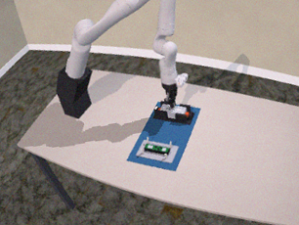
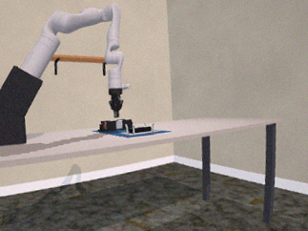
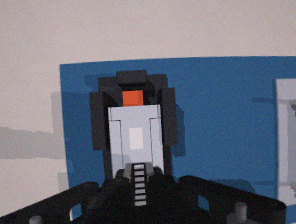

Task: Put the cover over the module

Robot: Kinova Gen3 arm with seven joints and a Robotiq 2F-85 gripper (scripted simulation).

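Right now my hand is 60 mm above the light grey cover.
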